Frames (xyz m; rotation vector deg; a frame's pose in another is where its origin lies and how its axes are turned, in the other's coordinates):
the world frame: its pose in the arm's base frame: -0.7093 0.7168 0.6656 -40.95 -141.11 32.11
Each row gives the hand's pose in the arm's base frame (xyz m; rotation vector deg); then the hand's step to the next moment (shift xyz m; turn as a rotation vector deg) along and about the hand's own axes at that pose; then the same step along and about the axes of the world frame.
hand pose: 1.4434 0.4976 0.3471 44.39 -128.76 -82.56
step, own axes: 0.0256 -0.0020 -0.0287 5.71 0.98 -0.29
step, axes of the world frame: -0.0155 -0.0352 0.0027 1.71 -4.89 2.61
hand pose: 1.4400 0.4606 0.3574 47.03 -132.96 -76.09
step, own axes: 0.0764 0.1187 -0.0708 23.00 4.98 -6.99
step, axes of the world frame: 0.0628 -0.1297 -0.0646 4.13 -23.25 6.70
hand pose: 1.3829 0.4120 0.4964 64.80 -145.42 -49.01
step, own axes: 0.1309 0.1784 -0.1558 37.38 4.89 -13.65
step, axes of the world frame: 0.1362 -0.2161 -0.0894 3.02 -38.73 9.92
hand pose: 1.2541 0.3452 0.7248 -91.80 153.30 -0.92
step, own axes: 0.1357 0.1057 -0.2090 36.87 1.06 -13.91
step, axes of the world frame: 0.1504 -0.2193 -0.0508 -0.29 -38.62 7.90
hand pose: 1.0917 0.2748 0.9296 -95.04 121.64 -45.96
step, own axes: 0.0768 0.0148 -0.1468 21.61 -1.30 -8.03
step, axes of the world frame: 0.1029 -0.1300 -0.0130 -1.13 -22.87 2.98
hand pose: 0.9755 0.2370 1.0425 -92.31 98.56 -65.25
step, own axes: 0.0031 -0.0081 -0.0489 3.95 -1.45 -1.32
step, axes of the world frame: 0.0432 -0.0235 -0.0065 -0.41 -4.34 -0.65
